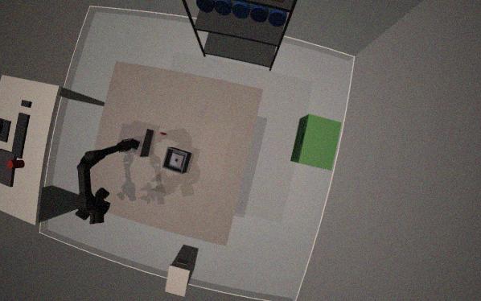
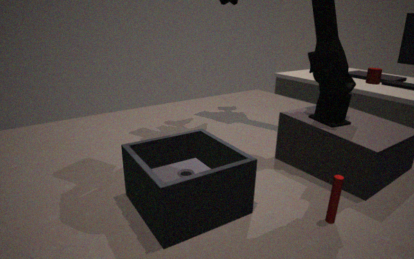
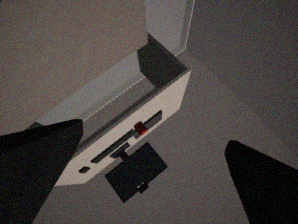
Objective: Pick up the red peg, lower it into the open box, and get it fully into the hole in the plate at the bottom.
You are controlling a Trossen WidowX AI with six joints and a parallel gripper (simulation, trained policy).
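Now: gripper tip 530 mm to the right of the red peg, 340 mm above it and 140 mm short of it. Round my gripper tip: dark grey box 380 mm to the left, 350 mm below, 320 mm ahead; then pale plate 380 mm to the left, 340 mm below, 320 mm ahead.
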